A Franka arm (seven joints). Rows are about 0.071 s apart.
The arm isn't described. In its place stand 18 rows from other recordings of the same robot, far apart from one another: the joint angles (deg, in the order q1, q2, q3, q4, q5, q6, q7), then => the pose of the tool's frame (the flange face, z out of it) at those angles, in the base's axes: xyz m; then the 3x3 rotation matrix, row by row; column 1 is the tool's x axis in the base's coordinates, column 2 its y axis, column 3 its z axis.
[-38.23 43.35 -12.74 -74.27 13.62 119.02 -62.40] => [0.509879 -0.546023 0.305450], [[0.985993 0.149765 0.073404], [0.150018 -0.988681 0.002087], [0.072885 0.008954 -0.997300]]
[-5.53 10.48 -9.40 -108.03 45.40 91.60 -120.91] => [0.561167 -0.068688 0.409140], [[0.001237 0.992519 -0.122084], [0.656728 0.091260 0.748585], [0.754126 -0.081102 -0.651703]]
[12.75 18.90 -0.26 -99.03 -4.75 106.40 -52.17] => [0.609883 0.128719 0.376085], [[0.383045 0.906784 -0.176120], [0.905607 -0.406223 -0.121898], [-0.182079 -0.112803 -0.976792]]
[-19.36 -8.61 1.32 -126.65 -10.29 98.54 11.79] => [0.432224 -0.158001 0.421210], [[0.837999 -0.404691 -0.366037], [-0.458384 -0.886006 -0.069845], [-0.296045 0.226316 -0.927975]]
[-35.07 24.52 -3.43 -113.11 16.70 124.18 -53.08] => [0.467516 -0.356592 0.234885], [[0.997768 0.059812 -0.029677], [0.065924 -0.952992 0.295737], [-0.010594 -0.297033 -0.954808]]
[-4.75 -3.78 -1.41 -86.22 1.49 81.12 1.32] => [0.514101 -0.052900 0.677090], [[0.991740 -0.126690 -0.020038], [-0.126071 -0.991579 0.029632], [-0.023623 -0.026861 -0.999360]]
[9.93 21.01 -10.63 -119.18 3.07 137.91 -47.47] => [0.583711 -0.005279 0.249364], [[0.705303 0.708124 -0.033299], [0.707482 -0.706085 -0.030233], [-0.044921 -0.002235 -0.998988]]
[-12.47 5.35 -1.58 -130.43 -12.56 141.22 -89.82] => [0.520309 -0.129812 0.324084], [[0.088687 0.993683 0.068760], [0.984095 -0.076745 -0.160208], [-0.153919 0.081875 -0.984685]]
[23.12 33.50 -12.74 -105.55 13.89 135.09 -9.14] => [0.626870 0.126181 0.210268], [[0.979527 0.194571 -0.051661], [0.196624 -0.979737 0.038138], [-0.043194 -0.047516 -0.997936]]
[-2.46 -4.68 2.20 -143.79 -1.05 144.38 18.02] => [0.467629 -0.002054 0.319897], [[0.949736 -0.299292 0.091798], [-0.299280 -0.954059 -0.014220], [0.091837 -0.013968 -0.995676]]
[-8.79 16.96 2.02 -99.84 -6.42 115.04 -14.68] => [0.630438 -0.083263 0.402412], [[0.981763 0.186139 -0.038654], [0.182260 -0.979386 -0.087084], [-0.054066 0.078450 -0.995451]]
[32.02 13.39 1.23 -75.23 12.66 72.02 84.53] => [0.477987 0.345243 0.588649], [[0.608665 -0.708989 -0.356176], [-0.753208 -0.657431 0.021508], [-0.249410 0.255183 -0.934171]]
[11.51 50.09 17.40 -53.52 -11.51 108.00 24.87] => [0.731685 0.280849 0.377208], [[0.996734 0.008943 0.080252], [0.002790 -0.997069 0.076455], [0.080700 -0.075981 -0.993838]]
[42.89 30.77 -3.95 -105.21 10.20 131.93 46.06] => [0.493262 0.406669 0.231388], [[0.965252 -0.237622 -0.108741], [-0.235081 -0.971316 0.035811], [-0.114132 -0.009003 -0.993425]]
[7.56 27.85 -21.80 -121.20 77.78 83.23 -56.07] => [0.517891 -0.013640 0.207232], [[0.996688 -0.071607 -0.038546], [0.024722 -0.184762 0.982472], [-0.077474 -0.980171 -0.182380]]
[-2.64 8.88 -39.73 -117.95 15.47 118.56 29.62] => [0.426905 -0.361193 0.369540], [[0.174184 -0.984399 0.024881], [-0.972255 -0.167918 0.162863], [-0.156144 -0.052558 -0.986335]]
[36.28 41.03 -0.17 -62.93 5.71 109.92 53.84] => [0.610208 0.454697 0.407691], [[0.943762 -0.329196 0.030708], [-0.330235 -0.934065 0.135892], [-0.016052 -0.138391 -0.990248]]
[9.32 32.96 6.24 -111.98 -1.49 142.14 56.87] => [0.590330 0.162994 0.177089], [[0.752630 -0.656114 -0.055342], [-0.655560 -0.754540 0.030190], [-0.061566 0.013558 -0.998011]]
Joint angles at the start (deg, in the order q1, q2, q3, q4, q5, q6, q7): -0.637 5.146 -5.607 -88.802 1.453 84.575 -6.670
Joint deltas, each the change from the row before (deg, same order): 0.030 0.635 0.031 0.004 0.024 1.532 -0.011; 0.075 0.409 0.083 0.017 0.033 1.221 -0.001; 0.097 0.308 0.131 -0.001 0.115 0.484 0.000; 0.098 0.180 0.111 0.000 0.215 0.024 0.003; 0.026 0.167 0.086 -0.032 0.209 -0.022 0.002; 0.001 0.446 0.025 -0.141 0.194 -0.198 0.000; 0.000 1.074 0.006 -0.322 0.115 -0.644 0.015; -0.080 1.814 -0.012 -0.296 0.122 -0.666 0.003; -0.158 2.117 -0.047 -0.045 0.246 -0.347 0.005; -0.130 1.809 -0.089 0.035 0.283 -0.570 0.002; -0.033 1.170 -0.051 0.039 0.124 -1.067 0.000; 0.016 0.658 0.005 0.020 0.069 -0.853 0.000
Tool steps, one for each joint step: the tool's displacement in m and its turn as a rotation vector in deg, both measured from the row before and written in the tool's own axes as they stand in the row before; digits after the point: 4 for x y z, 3 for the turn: 0.0065 0.0000 0.0034 -0.148 0.892 -0.054; 0.0047 -0.0012 0.0018 -0.116 0.820 -0.148; 0.0028 -0.0022 0.0022 0.050 0.178 -0.223; 0.0013 -0.0024 0.0017 0.201 -0.138 -0.208; 0.0010 -0.0014 0.0019 0.214 -0.200 -0.111; 0.0020 -0.0004 0.0057 0.244 -0.761 -0.011; 0.0043 0.0003 0.0138 0.257 -2.019 0.062; 0.0081 0.0017 0.0205 0.303 -2.748 0.183; 0.0105 0.0028 0.0206 0.393 -2.463 0.297; 0.0086 0.0027 0.0172 0.437 -2.291 0.293; 0.0044 0.0011 0.0120 0.289 -2.169 0.140; 0.0022 -0.0001 0.0071 0.178 -1.477 0.014
